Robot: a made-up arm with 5 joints.
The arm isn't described. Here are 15 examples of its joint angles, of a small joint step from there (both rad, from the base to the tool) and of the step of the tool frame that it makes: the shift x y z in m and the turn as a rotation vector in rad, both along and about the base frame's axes.
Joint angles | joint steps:
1: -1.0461 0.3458 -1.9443 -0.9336 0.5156 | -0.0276 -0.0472 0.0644 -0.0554 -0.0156
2: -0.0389 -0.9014 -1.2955 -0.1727 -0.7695 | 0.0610 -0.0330 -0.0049 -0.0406 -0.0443
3: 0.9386 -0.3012 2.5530 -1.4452 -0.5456 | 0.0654 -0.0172 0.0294 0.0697 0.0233
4: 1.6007 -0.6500 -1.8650 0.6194 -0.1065 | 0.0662 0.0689 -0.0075 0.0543 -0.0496
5: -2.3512 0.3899 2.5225 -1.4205 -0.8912 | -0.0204 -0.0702 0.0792 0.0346 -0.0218
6: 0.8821 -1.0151 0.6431 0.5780 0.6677 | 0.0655 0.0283 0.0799 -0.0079 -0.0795
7: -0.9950 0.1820 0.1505 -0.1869 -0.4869 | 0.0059 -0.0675 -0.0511 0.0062 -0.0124
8: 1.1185 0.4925 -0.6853 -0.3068 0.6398 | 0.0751 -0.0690 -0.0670 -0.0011 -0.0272
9: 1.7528 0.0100 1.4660 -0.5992 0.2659 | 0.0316 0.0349 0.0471 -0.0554 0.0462
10: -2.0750 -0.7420 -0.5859 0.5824 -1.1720 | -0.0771 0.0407 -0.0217 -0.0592 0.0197
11: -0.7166 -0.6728 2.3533 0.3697 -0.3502 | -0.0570 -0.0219 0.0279 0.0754 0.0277
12: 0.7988 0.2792 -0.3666 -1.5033 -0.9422 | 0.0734 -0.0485 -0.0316 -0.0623 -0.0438
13: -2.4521 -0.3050 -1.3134 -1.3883 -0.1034 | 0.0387 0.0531 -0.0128 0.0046 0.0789
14: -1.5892 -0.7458 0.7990 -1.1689 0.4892 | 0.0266 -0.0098 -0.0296 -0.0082 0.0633
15: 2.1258 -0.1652 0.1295 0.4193 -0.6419 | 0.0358 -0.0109 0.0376 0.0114 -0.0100
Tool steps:
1: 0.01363 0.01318 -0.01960 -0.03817 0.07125 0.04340
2: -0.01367 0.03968 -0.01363 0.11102 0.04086 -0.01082
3: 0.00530 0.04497 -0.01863 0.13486 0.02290 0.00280
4: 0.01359 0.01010 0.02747 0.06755 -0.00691 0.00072
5: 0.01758 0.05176 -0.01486 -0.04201 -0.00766 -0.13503
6: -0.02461 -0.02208 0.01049 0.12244 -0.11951 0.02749
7: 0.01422 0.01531 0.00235 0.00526 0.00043 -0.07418
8: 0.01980 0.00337 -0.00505 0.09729 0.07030 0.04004
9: -0.00061 0.02502 -0.00357 -0.02203 0.00027 0.00821
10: 0.01437 0.01560 0.03356 -0.03366 -0.03687 0.06541
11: 0.01314 0.01619 0.03430 -0.00240 0.02092 -0.05643
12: 0.01418 -0.00642 0.02483 0.14237 0.02725 0.02848
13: 0.00304 0.00196 -0.01250 0.06586 -0.03755 0.04481
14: 0.00888 -0.00210 -0.01118 -0.05159 -0.04126 -0.02314
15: -0.01463 -0.01452 0.00756 0.02606 -0.03625 -0.02420
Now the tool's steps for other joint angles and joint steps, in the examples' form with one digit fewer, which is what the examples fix.
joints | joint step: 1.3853 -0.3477 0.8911 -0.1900 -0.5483 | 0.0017 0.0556 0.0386 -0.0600 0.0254
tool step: -0.0173 0.0161 -0.0146 -0.0050 -0.0182 0.0134
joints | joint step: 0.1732 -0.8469 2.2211 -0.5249 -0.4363 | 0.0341 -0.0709 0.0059 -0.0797 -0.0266
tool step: 0.0220 -0.0069 0.0022 0.0162 0.0540 0.0871
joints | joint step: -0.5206 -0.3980 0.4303 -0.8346 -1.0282 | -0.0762 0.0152 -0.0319 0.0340 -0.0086
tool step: 0.0123 -0.0219 -0.0143 -0.0849 -0.0611 0.0161
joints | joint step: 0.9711 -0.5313 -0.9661 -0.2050 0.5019 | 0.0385 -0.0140 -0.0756 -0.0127 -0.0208
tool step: 0.0079 0.0074 -0.0155 0.0188 0.0584 -0.0143
